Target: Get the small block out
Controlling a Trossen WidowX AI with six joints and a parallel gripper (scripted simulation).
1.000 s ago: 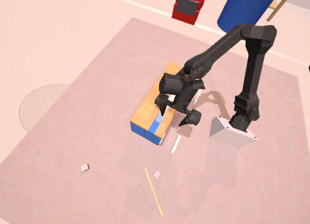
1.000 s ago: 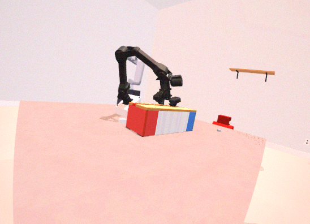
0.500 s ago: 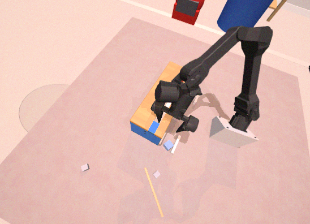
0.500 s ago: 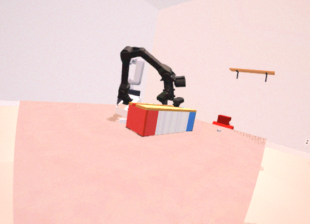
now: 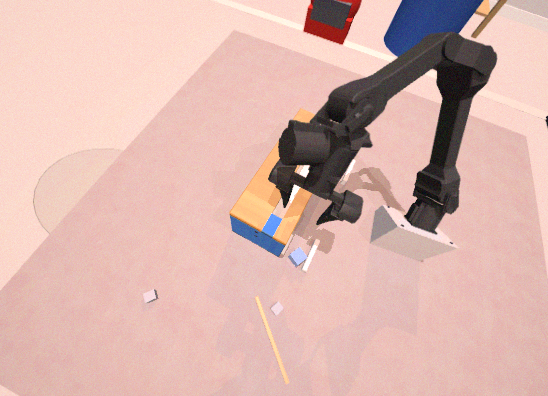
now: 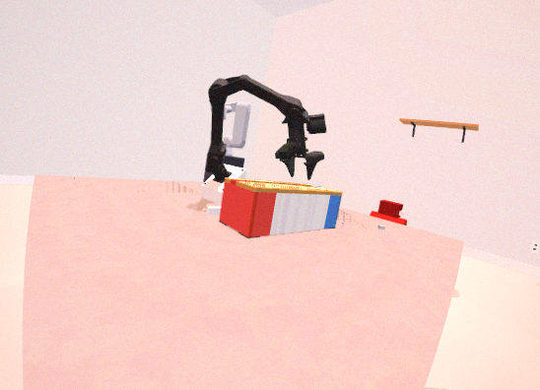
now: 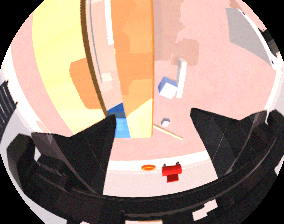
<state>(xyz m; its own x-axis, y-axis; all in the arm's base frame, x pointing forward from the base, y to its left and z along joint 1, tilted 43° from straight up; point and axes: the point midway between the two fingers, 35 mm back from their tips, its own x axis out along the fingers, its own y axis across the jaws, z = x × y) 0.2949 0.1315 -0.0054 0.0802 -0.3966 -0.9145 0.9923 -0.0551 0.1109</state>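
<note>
Right now my gripper tip is 40 mm past the light-blue block, 50 mm to the right of it and 130 mm above it. From my gripper tip the other things lie so: box (10 mm ahead, 120 mm to the right, 90 mm below); then thin yellow stick (30 mm behind, 250 mm to the left, 140 mm below).
</note>
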